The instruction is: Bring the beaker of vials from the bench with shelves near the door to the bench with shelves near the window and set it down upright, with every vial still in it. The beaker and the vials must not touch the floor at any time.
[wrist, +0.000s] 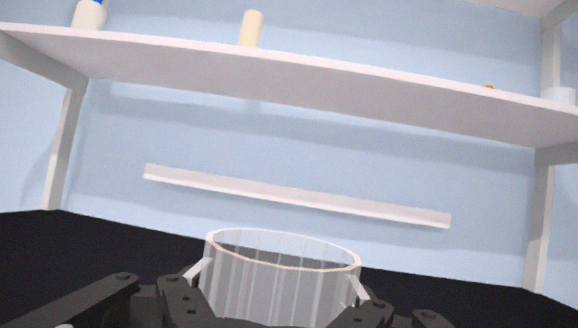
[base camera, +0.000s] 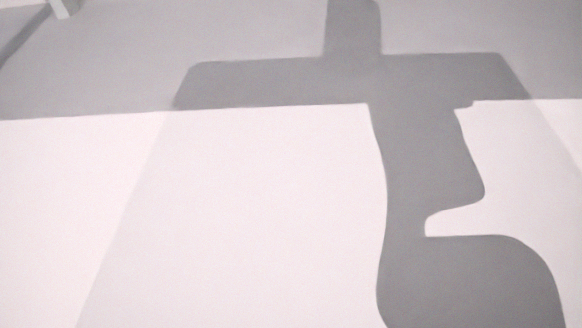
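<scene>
A clear beaker (wrist: 277, 292) with a pale rim shows at the bottom middle of the wrist view, its lower part hidden by the gripper. My gripper (wrist: 277, 283) is shut on the beaker, one finger pad on each side of its wall. Faint upright lines show through the beaker's wall; I cannot tell the vials apart or count them. Behind the beaker lies a black bench top (wrist: 150, 250) under a shelf. Whether the beaker touches the bench top is hidden. The beaker does not show in the base camera view.
A shelf (wrist: 310, 80) crosses above the bench, between posts (wrist: 59, 150) (wrist: 541, 225). It holds a white bottle (wrist: 89, 16), a cream cylinder (wrist: 251, 29) and a pale container (wrist: 561, 95). A white rail (wrist: 295, 195) is on the blue wall. The base camera view shows the floor (base camera: 250, 200) with shadows.
</scene>
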